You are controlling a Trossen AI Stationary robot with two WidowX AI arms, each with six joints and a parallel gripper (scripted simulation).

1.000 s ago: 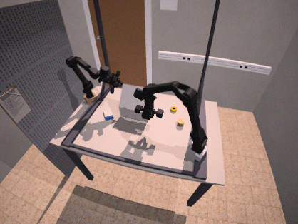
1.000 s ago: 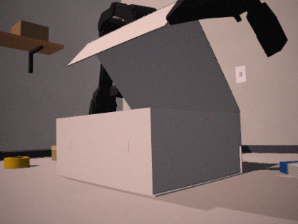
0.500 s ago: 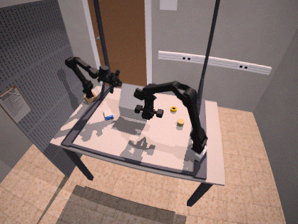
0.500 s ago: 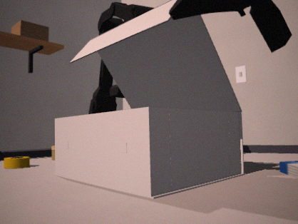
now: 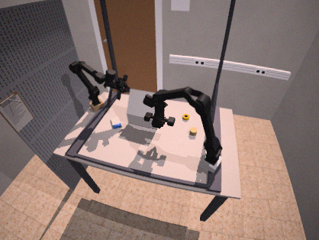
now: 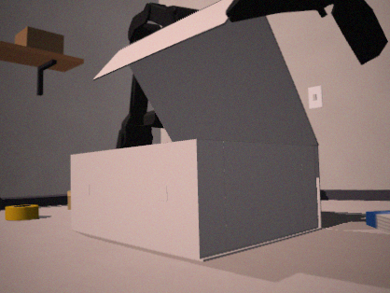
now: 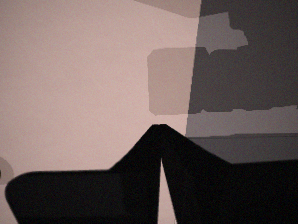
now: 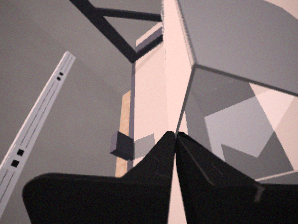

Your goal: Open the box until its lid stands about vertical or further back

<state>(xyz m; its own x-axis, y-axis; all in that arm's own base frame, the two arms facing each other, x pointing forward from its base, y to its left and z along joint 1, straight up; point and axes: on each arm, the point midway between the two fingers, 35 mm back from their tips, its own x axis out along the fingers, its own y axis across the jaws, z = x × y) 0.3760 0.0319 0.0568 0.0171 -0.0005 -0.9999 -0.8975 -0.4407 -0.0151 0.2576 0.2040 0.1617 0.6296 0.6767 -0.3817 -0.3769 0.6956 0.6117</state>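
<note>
The yellow ring lies 270 mm behind my left hand, 60 mm to the left of it and 110 mm below it. Also, from my left hand: tan cylinder 150 mm behind, 180 mm to the left, 90 mm below.
</note>
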